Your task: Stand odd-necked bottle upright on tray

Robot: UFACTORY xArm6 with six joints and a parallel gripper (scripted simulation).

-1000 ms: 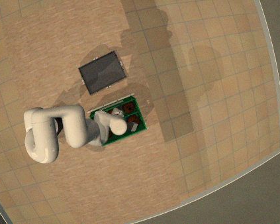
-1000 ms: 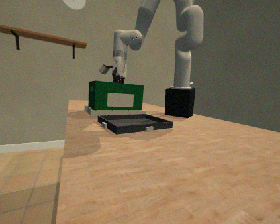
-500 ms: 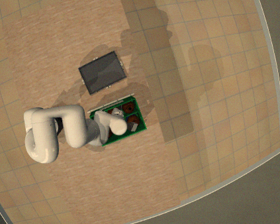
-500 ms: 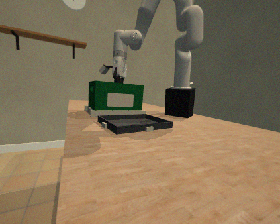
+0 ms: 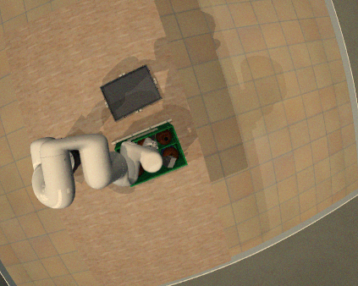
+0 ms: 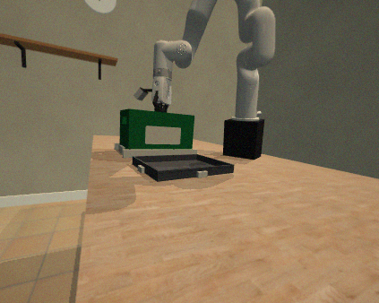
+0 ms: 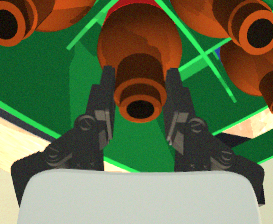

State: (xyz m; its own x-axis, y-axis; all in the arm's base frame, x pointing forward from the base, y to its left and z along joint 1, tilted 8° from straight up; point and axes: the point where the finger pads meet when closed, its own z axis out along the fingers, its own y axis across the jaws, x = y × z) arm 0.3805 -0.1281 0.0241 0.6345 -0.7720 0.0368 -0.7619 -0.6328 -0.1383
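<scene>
Right now my hand is 7 cm above the brown bottle. Round my hand: tray: 25 cm to the left, 15 cm below, 4 cm ahead; green crate: 7 cm below, 4 cm to the right.
</scene>
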